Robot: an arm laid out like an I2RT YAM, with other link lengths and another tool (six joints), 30 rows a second.
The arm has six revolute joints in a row. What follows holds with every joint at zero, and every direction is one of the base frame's. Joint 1 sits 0.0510 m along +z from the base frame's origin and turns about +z. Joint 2 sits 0.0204 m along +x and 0.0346 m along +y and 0.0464 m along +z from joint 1 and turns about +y. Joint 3 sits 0.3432 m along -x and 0.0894 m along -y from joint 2 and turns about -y. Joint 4 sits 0.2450 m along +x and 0.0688 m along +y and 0.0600 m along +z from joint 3 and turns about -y. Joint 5 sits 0.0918 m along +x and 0.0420 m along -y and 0.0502 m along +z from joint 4 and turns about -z. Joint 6 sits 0.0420 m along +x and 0.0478 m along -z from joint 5 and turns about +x. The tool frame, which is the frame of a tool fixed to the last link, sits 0.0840 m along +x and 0.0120 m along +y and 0.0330 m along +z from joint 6; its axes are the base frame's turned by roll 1.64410, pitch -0.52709 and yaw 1.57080 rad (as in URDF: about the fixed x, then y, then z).
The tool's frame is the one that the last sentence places.
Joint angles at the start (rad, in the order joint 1, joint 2, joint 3, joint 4, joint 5, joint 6):
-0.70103 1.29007 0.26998 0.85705 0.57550 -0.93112
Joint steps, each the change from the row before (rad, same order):
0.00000 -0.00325 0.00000 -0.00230 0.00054 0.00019
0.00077 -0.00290 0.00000 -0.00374 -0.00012 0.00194
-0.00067 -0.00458 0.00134 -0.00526 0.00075 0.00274
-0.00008 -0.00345 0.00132 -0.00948 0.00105 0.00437
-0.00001 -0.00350 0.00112 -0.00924 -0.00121 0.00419
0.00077 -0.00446 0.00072 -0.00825 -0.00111 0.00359
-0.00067 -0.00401 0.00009 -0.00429 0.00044 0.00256
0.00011 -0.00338 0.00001 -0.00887 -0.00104 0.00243
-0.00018 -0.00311 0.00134 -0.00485 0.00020 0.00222
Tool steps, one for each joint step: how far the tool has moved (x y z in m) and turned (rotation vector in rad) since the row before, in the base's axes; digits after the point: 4 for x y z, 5 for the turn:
-0.0004 0.0003 0.0005 -0.00063 -0.00085 -0.00056
-0.0002 0.0004 0.0001 0.00110 -0.00121 0.00063
-0.0006 0.0001 0.0009 0.00025 -0.00303 -0.00178
-0.0005 0.0001 -0.0003 0.00413 -0.00044 -0.00172
-0.0002 0.0003 -0.0004 0.00431 -0.00058 0.00059
-0.0002 0.0006 0.0000 0.00313 -0.00118 0.00134
-0.0007 0.0002 0.0004 0.00078 -0.00223 -0.00148
-0.0004 0.0005 -0.0008 0.00436 0.00177 0.00077
-0.0003 0.0001 0.0005 0.00085 -0.00178 -0.00071

